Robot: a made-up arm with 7 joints.
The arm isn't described. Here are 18 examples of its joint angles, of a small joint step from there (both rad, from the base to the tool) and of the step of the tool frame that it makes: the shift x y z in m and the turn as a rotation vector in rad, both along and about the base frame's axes.
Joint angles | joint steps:
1: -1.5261 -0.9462 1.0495 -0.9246 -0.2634 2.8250 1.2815 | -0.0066 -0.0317 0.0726 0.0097 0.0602 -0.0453 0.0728
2: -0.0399 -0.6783 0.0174 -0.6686 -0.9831 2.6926 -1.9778 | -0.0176 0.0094 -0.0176 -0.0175 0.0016 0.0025 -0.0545
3: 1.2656 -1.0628 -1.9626 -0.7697 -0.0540 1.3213 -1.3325 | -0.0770 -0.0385 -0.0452 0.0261 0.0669 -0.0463 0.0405
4: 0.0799 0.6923 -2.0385 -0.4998 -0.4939 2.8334 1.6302 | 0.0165 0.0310 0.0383 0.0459 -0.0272 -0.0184 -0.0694
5: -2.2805 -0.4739 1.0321 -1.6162 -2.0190 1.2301 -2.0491 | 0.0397 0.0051 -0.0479 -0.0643 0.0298 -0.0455 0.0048
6: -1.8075 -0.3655 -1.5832 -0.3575 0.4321 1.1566 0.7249 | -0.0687 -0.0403 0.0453 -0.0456 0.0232 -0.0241 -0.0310
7: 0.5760 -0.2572 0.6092 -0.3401 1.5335 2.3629 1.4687 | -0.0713 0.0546 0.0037 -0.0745 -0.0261 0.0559 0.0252
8: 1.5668 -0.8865 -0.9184 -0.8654 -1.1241 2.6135 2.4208 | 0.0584 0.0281 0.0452 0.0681 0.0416 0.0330 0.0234
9: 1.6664 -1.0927 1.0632 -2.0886 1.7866 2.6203 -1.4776 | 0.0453 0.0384 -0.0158 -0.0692 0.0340 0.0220 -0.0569
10: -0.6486 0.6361 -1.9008 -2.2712 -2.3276 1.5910 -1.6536 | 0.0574 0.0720 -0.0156 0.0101 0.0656 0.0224 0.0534
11: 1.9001 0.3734 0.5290 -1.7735 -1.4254 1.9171 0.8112 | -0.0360 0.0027 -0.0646 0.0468 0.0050 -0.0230 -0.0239
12: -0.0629 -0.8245 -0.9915 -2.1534 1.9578 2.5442 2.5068 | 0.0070 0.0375 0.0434 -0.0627 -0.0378 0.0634 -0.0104
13: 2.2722 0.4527 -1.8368 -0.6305 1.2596 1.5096 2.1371 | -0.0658 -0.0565 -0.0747 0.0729 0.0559 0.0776 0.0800
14: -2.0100 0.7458 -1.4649 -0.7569 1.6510 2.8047 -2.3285 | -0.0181 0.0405 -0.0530 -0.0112 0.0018 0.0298 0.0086
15: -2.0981 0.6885 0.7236 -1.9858 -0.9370 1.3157 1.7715 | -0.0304 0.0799 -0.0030 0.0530 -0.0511 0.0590 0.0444
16: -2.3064 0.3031 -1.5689 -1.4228 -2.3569 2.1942 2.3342 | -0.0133 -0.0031 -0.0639 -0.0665 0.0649 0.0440 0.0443
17: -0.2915 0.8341 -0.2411 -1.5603 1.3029 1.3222 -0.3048 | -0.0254 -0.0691 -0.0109 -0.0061 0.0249 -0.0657 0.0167
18: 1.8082 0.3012 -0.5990 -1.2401 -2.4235 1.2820 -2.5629 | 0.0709 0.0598 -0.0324 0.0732 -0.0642 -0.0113 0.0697
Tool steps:
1: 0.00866 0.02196 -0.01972 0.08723 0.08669 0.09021
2: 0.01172 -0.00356 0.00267 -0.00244 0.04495 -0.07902
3: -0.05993 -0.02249 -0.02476 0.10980 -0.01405 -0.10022
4: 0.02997 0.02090 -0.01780 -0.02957 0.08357 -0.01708
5: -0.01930 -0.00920 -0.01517 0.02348 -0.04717 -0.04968
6: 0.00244 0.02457 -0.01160 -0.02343 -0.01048 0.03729
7: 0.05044 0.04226 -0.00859 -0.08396 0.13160 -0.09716
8: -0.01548 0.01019 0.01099 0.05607 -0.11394 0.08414
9: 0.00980 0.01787 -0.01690 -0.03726 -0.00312 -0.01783
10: 0.01672 -0.02079 0.01623 -0.04660 0.03746 0.08105
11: 0.03606 0.04851 0.01070 0.02597 -0.01921 -0.11508
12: 0.02219 0.02020 -0.01752 0.01109 0.14296 0.03884
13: 0.01837 -0.06526 0.03364 0.17267 0.03423 -0.12169
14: -0.00380 0.00775 -0.00435 0.02641 0.02339 -0.07861
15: -0.00791 -0.01109 -0.00919 -0.06886 -0.03046 -0.02905
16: 0.02525 0.03654 -0.01792 -0.11060 0.01208 -0.03104
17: 0.00420 -0.01479 0.03550 0.04130 -0.05159 -0.01186
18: -0.03848 0.01538 0.00655 0.02732 -0.14592 0.09924
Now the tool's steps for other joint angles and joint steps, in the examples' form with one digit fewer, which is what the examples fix.
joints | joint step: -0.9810 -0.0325 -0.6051 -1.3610 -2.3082 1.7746 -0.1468 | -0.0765 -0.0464 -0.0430 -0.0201 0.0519 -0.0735 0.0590
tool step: -0.0736 0.0198 0.0125 -0.1148 -0.0850 -0.1238
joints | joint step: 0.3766 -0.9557 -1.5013 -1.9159 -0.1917 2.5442 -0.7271 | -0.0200 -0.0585 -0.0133 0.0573 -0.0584 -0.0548 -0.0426
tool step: -0.0316 -0.0147 0.0000 -0.0324 0.0153 -0.0079
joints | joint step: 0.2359 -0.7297 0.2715 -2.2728 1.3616 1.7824 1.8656 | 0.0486 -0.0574 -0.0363 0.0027 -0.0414 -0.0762 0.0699
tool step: -0.0179 0.0045 0.0206 -0.0287 0.0188 0.0645
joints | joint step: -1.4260 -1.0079 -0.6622 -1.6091 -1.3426 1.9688 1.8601 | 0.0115 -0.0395 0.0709 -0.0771 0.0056 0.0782 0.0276
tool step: 0.0411 -0.0199 0.0059 -0.0392 0.0948 0.1169
